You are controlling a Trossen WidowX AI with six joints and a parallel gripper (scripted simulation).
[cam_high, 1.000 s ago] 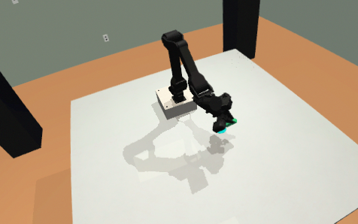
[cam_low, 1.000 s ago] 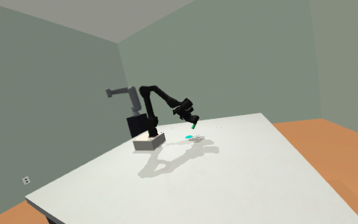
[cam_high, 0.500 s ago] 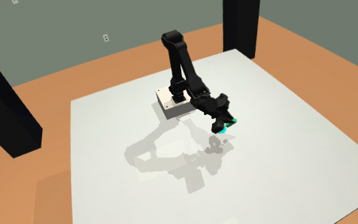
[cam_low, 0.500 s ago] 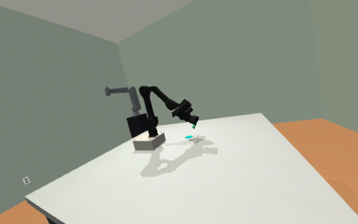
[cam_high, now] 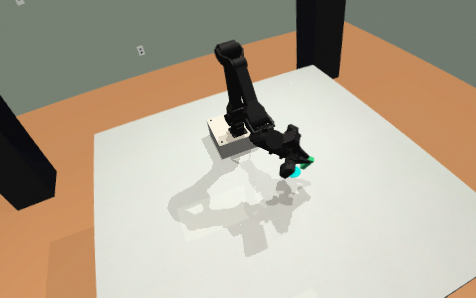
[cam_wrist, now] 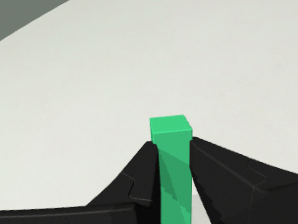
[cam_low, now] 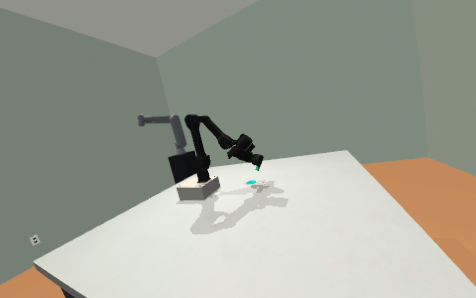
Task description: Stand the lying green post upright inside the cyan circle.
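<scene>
My gripper tip is 70 mm past the cyan circle, 20 mm to the left of it and 110 mm above it. From my gripper tip the other things lie so: green post: 10 mm behind, 10 mm to the right, 20 mm below.
</scene>
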